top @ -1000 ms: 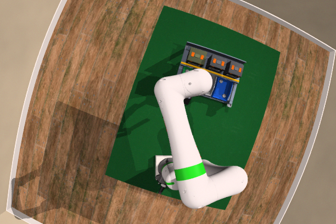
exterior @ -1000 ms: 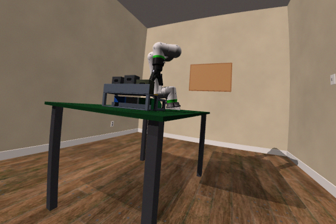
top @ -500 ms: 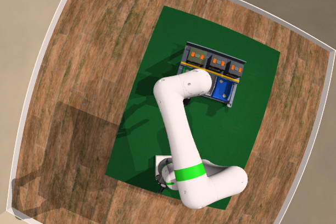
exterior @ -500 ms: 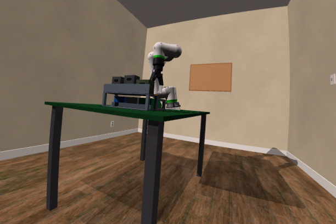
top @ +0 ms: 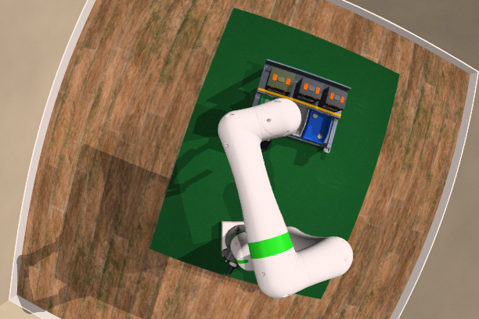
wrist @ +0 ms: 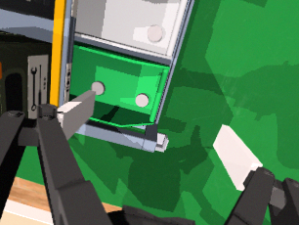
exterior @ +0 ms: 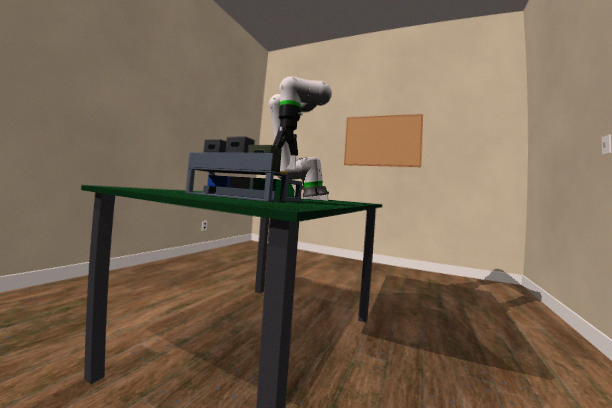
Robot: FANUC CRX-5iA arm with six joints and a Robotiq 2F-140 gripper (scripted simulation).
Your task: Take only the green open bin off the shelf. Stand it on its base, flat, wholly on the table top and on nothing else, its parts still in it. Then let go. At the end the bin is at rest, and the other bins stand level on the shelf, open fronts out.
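Right now the green open bin is 8 cm ahead of my hand, 1 cm to the left of it and 11 cm below it. From my hand the other things lie so: grey bin 10 cm ahead, 10 cm to the right, 11 cm below; blue bin 12 cm ahead, 21 cm to the right, 11 cm below.
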